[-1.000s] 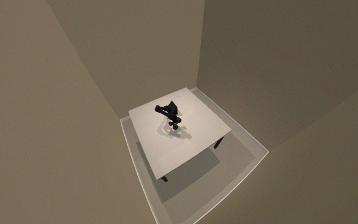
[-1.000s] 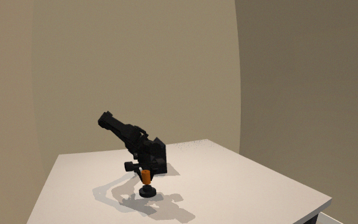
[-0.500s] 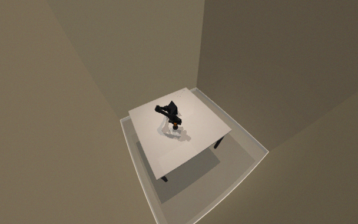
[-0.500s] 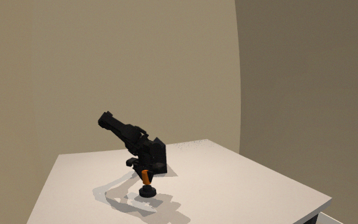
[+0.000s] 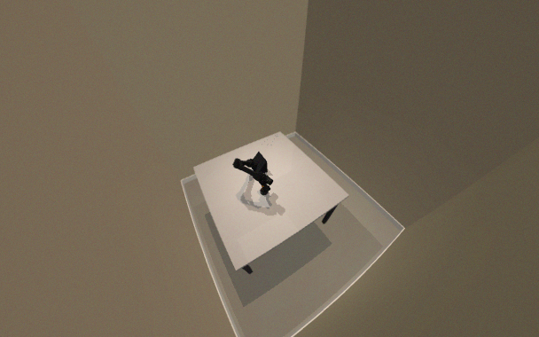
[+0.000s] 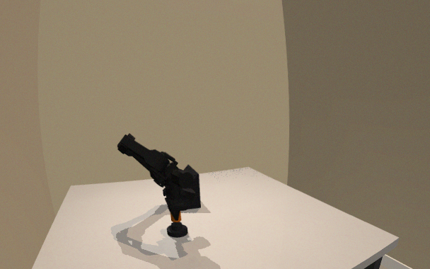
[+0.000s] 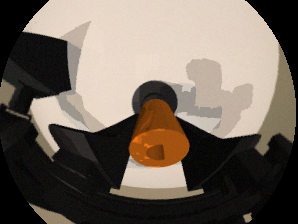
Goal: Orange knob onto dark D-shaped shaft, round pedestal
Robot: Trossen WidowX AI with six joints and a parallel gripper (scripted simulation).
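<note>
Right now the orange knob is 20 mm above my gripper tip. Round my gripper tip: dark round pedestal (40 mm below).
</note>
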